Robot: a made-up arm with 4 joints.
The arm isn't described. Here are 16 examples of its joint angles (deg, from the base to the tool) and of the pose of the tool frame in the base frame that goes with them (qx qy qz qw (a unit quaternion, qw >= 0); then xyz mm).
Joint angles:
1: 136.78 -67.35 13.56 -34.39
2: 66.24 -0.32 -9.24 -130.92
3: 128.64 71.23 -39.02 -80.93
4: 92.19 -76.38 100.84 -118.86
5: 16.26 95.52 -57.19 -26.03
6: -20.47 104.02 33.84 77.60
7: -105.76 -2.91 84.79 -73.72
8: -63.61 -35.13 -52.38 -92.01
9: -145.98 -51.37 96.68 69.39
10: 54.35 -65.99 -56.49 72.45
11: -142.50 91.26 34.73 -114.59
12: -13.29 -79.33 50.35 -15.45
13: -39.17 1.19 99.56 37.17
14: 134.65 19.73 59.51 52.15
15: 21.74 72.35 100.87 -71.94
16: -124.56 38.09 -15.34 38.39
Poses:
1: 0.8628 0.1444 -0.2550 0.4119 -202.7 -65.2 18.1
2: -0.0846 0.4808 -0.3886 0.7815 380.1 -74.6 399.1
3: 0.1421 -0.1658 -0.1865 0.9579 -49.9 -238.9 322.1
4: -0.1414 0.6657 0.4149 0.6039 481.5 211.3 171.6
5: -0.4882 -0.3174 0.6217 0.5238 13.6 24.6 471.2
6: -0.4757 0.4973 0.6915 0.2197 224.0 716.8 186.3
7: 0.7126 -0.0075 0.5607 0.4216 421.0 -110.5 -215.2
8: -0.4910 -0.3854 -0.2023 0.7546 -94.3 155.8 83.8
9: -0.8693 0.2654 0.2356 0.3440 -42.7 469.6 15.2
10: -0.0731 -0.9208 -0.3823 0.0238 428.0 315.7 -399.6
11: 0.0963 0.4724 -0.0168 0.8759 396.9 -308.8 175.8
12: -0.1475 -0.0651 -0.0765 0.9839 -155.5 -29.3 288.6
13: -0.7196 0.3257 0.1324 0.5988 165.4 576.4 252.9
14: 0.5101 -0.4600 0.1807 0.7039 -39.4 -467.8 -183.1
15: 0.8611 -0.2839 0.3832 0.1760 384.0 214.8 -151.5
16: 0.6003 -0.4417 -0.6647 0.0530 13.6 484.4 38.0
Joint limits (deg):
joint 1: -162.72..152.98
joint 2: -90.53..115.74
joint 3: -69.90..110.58
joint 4: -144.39..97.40
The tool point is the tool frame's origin. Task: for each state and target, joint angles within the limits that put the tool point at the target. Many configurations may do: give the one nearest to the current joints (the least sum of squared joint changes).
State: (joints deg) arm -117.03 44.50 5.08 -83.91
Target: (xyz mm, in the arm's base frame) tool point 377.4 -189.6 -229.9
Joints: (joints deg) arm -114.31 34.99 22.98 -108.93
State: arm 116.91 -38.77 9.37 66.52
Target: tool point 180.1 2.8 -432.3
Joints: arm 105.28 -6.72 9.14 97.40
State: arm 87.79 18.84 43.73 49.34
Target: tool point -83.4 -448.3 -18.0
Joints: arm 80.10 13.87 28.14 56.16
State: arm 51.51 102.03 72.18 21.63
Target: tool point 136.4 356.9 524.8
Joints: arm 84.55 78.12 81.06 -20.64
